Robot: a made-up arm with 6 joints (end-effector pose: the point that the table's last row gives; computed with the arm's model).
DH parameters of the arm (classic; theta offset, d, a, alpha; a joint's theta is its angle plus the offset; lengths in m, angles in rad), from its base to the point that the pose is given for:
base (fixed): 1.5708 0.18 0 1.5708
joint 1: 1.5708 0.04 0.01 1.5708
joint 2: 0 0.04 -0.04 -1.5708
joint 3: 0 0.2 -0.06 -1.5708
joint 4: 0 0.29 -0.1 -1.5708
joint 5: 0 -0.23 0.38 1.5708
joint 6: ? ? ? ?
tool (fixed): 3.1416 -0.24 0 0
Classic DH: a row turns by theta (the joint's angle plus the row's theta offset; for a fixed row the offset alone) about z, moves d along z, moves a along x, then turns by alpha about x.
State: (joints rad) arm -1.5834 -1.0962 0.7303 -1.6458 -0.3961 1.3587
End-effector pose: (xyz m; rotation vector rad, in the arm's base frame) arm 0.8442 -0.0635 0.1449 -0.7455 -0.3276 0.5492
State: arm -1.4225 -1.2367 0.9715 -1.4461 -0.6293 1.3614
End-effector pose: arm 0.8684 0.1092 0.0368 -0.1825 -0.4024 0.5596
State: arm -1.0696 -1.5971 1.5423 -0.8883 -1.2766 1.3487
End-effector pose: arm 0.6710 0.6252 -0.0419 1.1303 -0.0071 0.4166
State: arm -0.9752 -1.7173 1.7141 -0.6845 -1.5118 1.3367
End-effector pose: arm 0.5147 0.7736 -0.0102 1.4469 0.3244 0.3560
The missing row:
joint 6: 1.5708 0.08 0.04 1.5708
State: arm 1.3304 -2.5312 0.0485 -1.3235 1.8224 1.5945
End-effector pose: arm 0.2000 -0.5565 0.4513 -1.3108 -1.3850 -0.5876
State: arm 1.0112 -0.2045 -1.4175 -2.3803 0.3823 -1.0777
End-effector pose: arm 0.3419 -0.3244 0.1383 0.0797 -2.8609 0.2113
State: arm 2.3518 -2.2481 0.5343 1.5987 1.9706 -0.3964
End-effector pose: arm -0.1011 -0.1450 -0.0576 -0.8305 -0.8687 1.8455
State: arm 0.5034 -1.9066 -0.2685 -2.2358 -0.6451 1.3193
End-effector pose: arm 0.3748 -0.5662 -0.0096 0.8491 -0.7977 -1.0190
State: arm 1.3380 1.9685 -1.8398 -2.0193 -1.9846 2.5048
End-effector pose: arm 0.8695 -0.0203 0.1821 -0.5251 -1.3384 0.2322
